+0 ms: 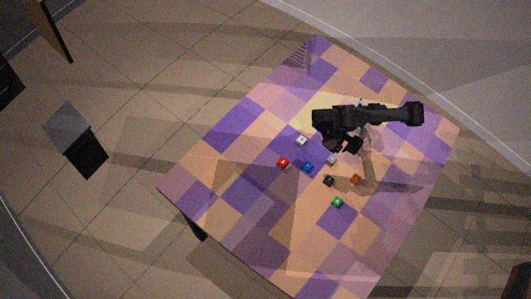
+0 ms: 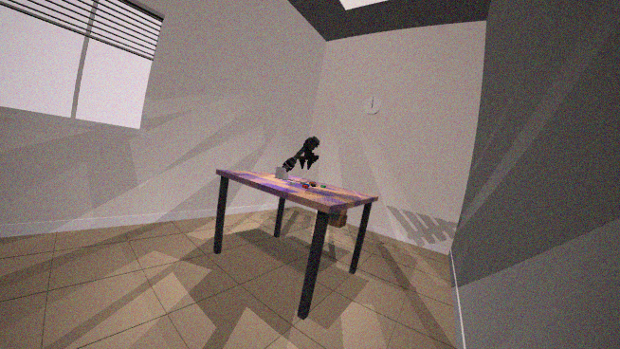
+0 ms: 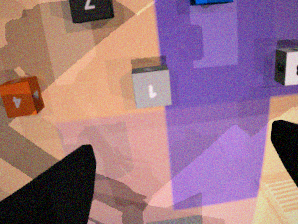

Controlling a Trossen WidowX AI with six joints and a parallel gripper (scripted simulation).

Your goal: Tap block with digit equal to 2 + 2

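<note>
My gripper tip is 130 mm to the right of the orange block, 120 mm above it and 20 mm short of it. Also, from my gripper tip: black block (120 mm below, 80 mm ahead, 40 mm to the left); then grey block (120 mm below, 10 mm to the left, 10 mm behind); then blue block (120 mm below, 70 mm ahead, 60 mm to the right).
</note>
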